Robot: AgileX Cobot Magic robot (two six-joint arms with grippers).
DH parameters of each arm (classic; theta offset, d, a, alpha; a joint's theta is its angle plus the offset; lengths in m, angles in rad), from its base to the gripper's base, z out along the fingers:
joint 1: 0 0.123 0 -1.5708
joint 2: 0.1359 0 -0.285 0
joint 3: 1.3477 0 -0.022 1.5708
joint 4: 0 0.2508 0 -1.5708
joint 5: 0 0 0.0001 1.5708
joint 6: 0 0.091 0 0
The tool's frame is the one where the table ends.
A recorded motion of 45 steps. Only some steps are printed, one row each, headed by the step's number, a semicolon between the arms.
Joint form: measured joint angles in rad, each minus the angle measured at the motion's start. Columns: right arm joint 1, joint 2, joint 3, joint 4, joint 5, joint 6; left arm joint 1, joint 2, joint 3, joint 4, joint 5, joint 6.
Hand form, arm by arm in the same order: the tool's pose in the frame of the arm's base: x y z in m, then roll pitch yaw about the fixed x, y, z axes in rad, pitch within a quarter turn. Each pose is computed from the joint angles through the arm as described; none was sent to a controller.
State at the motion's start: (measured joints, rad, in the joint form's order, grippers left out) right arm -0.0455 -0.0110 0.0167 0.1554 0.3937 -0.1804; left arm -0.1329 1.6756 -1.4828 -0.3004 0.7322 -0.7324
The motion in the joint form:
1: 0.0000 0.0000 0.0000 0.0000 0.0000 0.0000; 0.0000 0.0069 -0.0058 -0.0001 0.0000 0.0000
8: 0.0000 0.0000 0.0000 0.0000 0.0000 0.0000; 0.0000 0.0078 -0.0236 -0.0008 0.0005 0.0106
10: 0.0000 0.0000 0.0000 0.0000 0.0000 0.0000; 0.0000 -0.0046 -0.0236 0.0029 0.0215 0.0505
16: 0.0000 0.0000 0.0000 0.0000 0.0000 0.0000; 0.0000 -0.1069 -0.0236 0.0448 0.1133 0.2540
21: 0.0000 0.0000 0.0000 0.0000 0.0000 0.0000; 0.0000 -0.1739 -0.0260 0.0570 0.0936 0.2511
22: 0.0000 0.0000 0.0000 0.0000 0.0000 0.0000; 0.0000 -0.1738 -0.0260 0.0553 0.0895 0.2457
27: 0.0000 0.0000 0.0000 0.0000 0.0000 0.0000; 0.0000 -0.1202 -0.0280 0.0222 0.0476 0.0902
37: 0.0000 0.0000 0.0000 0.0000 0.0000 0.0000; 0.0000 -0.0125 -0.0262 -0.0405 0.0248 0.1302
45: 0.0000 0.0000 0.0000 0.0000 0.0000 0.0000; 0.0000 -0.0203 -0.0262 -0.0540 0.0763 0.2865
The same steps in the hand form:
1: 0.0521 0.0030 0.1732 -3.0854 1.2629 -3.0659; 0.3768 -0.0686 0.3294 -2.4081 0.2791 -2.2870
8: 0.0521 0.0030 0.1732 -3.0854 1.2629 -3.0659; 0.3782 -0.0688 0.3346 -2.3958 0.2947 -2.2910
10: 0.0521 0.0030 0.1732 -3.0854 1.2629 -3.0659; 0.3741 -0.0685 0.3381 -2.4136 0.3197 -2.3311
16: 0.0521 0.0030 0.1732 -3.0854 1.2629 -3.0659; 0.3447 -0.0635 0.3693 -2.5000 0.4890 -2.5360
21: 0.0521 0.0030 0.1732 -3.0854 1.2629 -3.0659; 0.3290 -0.0603 0.3940 -2.4384 0.5597 -2.4976
22: 0.0521 0.0030 0.1732 -3.0854 1.2629 -3.0659; 0.3293 -0.0604 0.3942 -2.4312 0.5577 -2.4894
27: 0.0521 0.0030 0.1732 -3.0854 1.2629 -3.0659; 0.3457 -0.0640 0.3798 -2.3550 0.4188 -2.3446
37: 0.0521 0.0030 0.1732 -3.0854 1.2629 -3.0659; 0.3721 -0.0708 0.3425 -2.4000 0.3432 -2.3805
45: 0.0521 0.0030 0.1732 -3.0854 1.2629 -3.0659; 0.3667 -0.0721 0.3429 -2.4680 0.4065 -2.5325

